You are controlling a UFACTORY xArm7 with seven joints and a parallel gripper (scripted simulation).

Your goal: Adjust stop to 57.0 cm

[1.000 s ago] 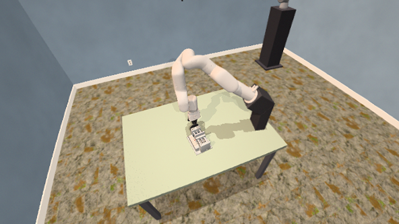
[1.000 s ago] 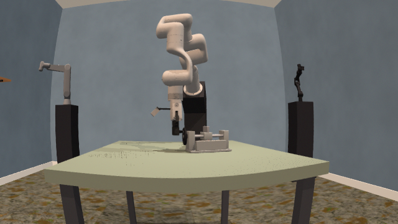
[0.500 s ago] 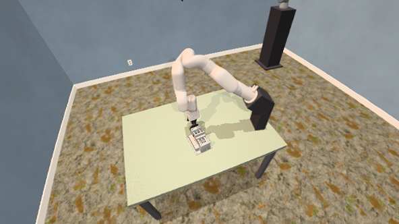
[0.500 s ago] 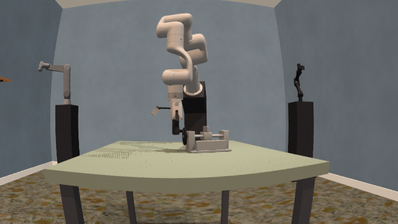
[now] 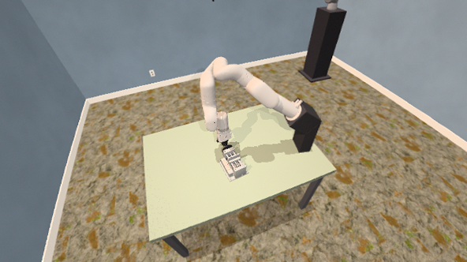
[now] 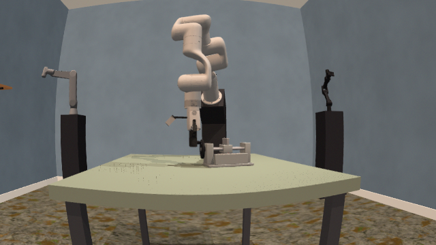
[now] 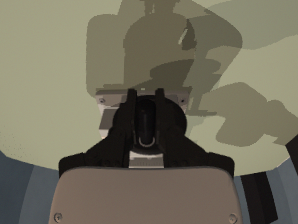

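Right now the grey stop block is 10 mm behind my hand, 150 mm to the left of it and 20 mm below it. From my hand the other things lie so: black handwheel 20 mm to the left, 10 mm below.
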